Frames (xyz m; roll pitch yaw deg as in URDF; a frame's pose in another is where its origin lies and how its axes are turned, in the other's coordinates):
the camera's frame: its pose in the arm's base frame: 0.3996 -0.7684 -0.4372 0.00 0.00 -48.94
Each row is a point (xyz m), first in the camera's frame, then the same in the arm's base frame.
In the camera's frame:
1: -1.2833 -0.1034 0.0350
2: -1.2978 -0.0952 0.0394
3: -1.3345 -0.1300 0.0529
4: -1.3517 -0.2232 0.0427
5: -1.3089 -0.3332 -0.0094
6: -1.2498 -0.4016 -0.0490
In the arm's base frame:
1: -0.5213 0.1313 -0.4022
2: -0.5246 0.1476 -0.3978
3: -0.5750 0.1525 -0.3843
4: -0.6566 0.1042 -0.3945
5: -0.7114 -0.0003 -0.4466
6: -0.7241 -0.0898 -0.4862

